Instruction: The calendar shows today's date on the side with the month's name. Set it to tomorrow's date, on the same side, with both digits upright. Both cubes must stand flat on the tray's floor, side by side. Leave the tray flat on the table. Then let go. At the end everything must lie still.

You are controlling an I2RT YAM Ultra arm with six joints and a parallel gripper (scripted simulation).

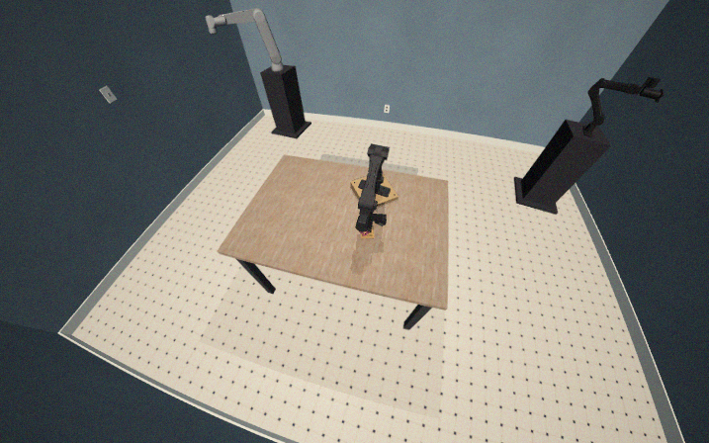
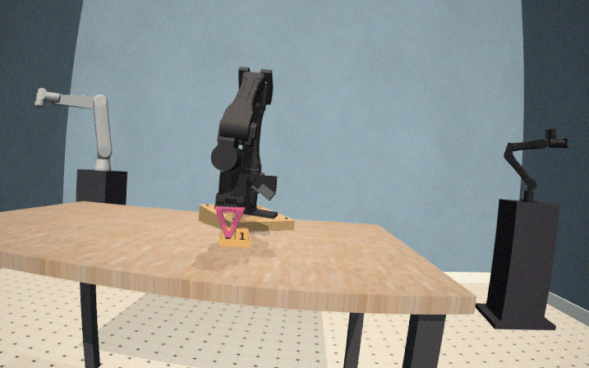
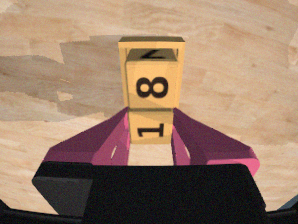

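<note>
Right now the digit cube is right at my hand. From my hand the other things lie so: tan tray (2 cm below, 1 cm to the left).
</note>
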